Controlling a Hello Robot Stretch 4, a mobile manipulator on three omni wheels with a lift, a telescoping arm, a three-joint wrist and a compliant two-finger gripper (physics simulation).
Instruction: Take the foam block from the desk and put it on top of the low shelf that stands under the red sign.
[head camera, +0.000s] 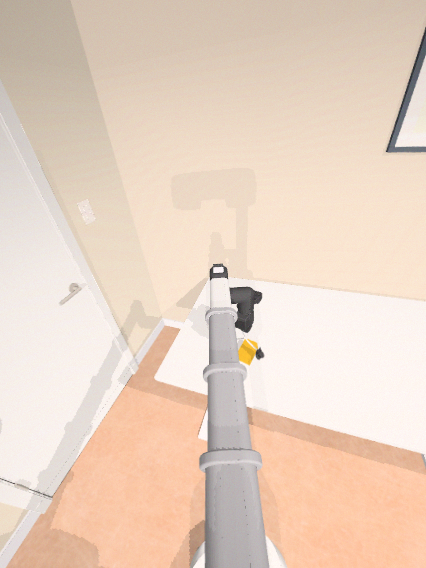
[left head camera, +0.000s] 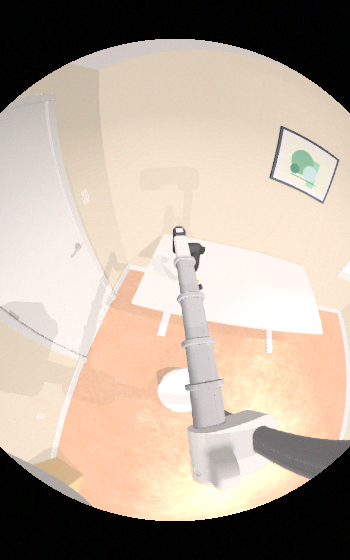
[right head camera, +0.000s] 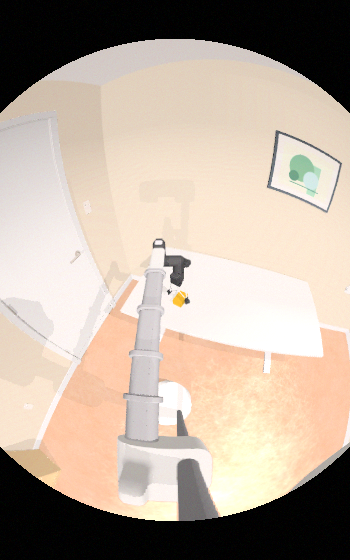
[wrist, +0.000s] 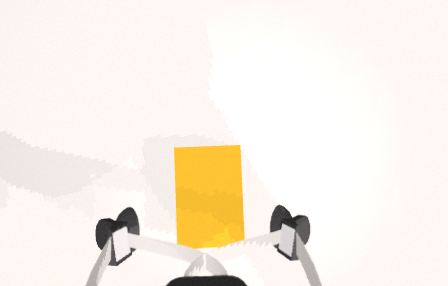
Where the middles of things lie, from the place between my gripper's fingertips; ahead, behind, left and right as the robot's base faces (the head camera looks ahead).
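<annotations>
There's the yellow foam block (wrist: 208, 180), which is 20 mm to the right of my hand, 20 mm ahead of it and 30 mm below it. The framed picture (right head camera: 298, 168) is 890 mm to the right of my hand, 350 mm ahead of it and 870 mm above it.
</annotations>
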